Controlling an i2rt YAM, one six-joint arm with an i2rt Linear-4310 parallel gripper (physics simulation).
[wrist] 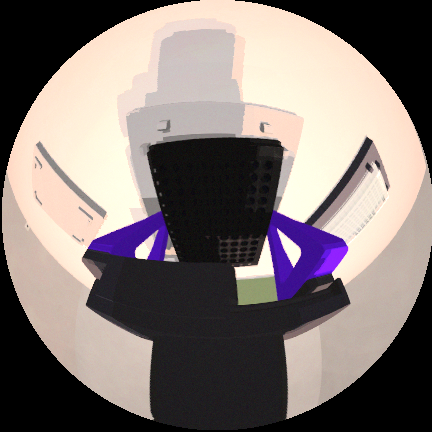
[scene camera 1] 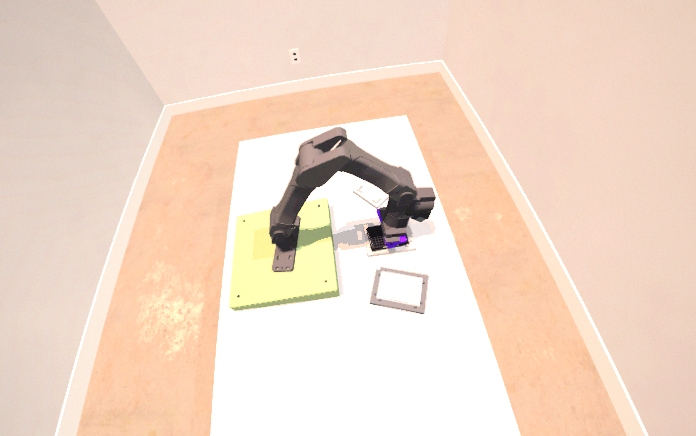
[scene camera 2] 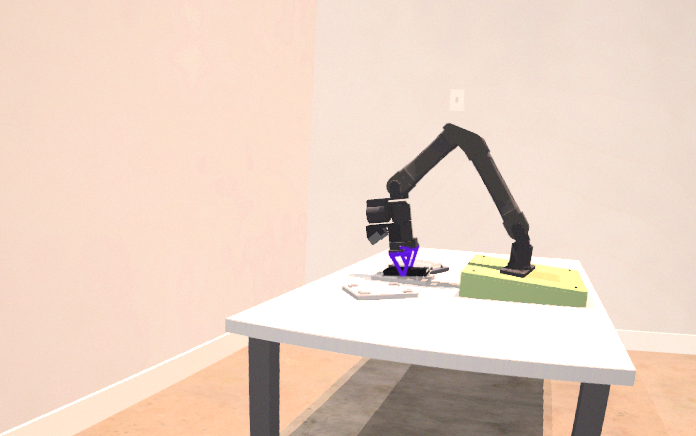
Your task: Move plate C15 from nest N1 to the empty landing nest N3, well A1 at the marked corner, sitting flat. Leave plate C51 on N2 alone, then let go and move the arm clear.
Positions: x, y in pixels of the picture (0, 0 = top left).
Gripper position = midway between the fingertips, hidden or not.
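Scene:
My gripper [scene camera 2: 406, 273] holds a black perforated plate [wrist: 216, 195].

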